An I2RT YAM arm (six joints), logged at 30 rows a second.
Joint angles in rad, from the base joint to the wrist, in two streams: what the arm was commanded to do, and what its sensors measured. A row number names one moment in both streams.
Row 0, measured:
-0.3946 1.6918 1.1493 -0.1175 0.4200 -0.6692
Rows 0 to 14, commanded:
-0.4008 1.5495 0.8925 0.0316 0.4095 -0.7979
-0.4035 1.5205 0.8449 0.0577 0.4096 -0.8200
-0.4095 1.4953 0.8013 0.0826 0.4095 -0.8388
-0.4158 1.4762 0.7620 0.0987 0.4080 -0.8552
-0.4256 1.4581 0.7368 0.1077 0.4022 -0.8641
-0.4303 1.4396 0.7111 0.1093 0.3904 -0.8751
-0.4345 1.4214 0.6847 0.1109 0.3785 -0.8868
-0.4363 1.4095 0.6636 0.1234 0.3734 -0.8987
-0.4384 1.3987 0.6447 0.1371 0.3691 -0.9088
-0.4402 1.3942 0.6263 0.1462 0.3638 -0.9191
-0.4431 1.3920 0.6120 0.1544 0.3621 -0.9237
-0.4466 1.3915 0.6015 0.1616 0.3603 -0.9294
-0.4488 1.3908 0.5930 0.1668 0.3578 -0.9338
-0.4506 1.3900 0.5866 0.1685 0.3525 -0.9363
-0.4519 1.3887 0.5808 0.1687 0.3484 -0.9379
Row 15, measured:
-0.4442 1.4217 0.6009 0.0826 0.3814 -0.8961
